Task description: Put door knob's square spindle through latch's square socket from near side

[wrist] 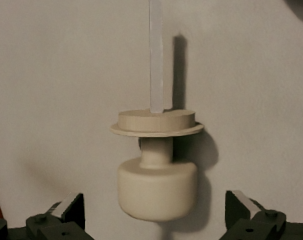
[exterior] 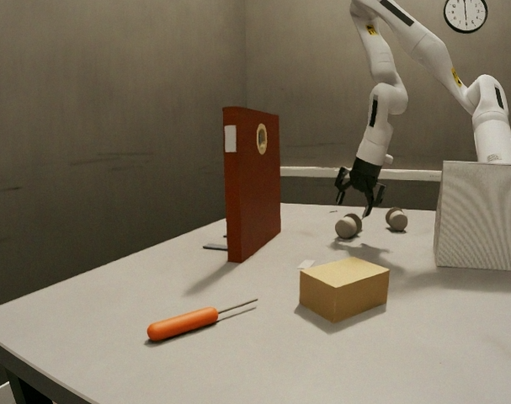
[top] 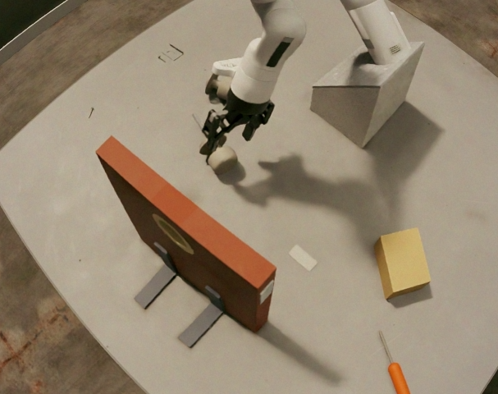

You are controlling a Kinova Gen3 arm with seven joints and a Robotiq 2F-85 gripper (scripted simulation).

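Now: hand 60 mm above the door knob, 40 mm to the left of it and 10 mm short of it. Also, from my hand: tan box 410 mm to the left, 100 mm behind, 60 mm below; then orange screwdriver 570 mm to the left, 80 mm below, 60 mm ahead; then white slip 250 mm to the left, 90 mm below, 30 mm ahead.
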